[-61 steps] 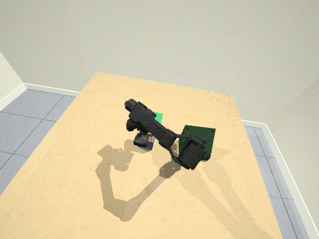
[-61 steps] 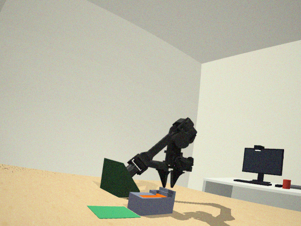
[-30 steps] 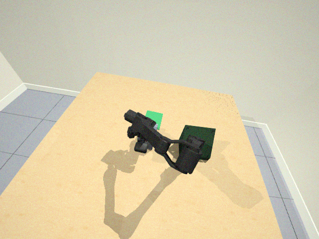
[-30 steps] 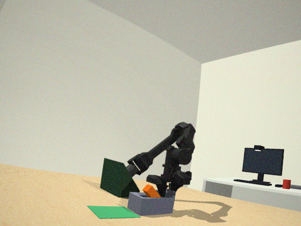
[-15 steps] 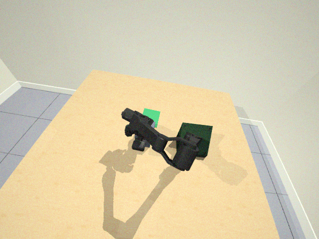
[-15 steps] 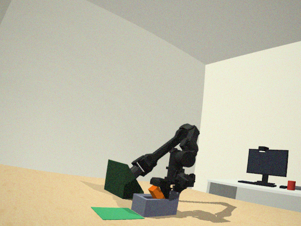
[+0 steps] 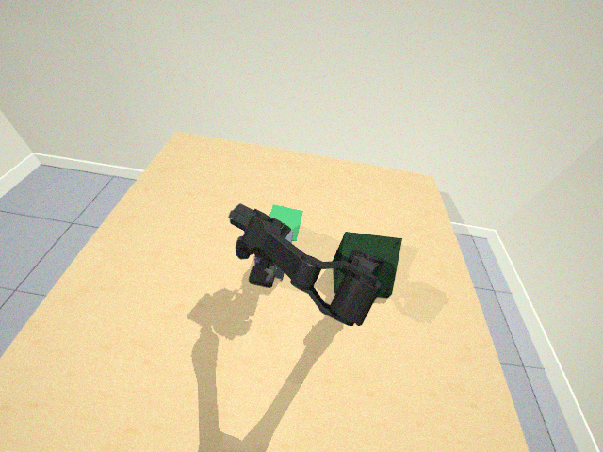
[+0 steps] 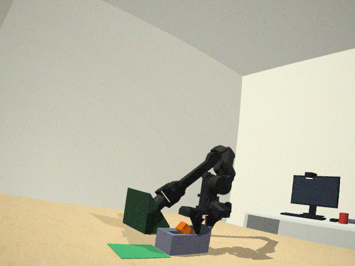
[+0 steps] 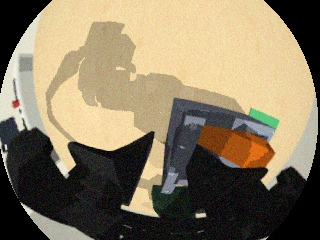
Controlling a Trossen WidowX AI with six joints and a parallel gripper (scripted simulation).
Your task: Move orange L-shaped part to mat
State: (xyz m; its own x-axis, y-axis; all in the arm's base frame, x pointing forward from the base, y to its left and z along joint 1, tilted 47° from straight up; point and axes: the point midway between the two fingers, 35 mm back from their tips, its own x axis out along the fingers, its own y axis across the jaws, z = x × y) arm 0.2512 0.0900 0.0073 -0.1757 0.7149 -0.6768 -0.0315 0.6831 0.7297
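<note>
The orange L-shaped part lies 5 cm to the right of my gripper tip. Round my gripper tip: green mat 23 cm to the right, 6 cm below, 1 cm ahead.
</note>
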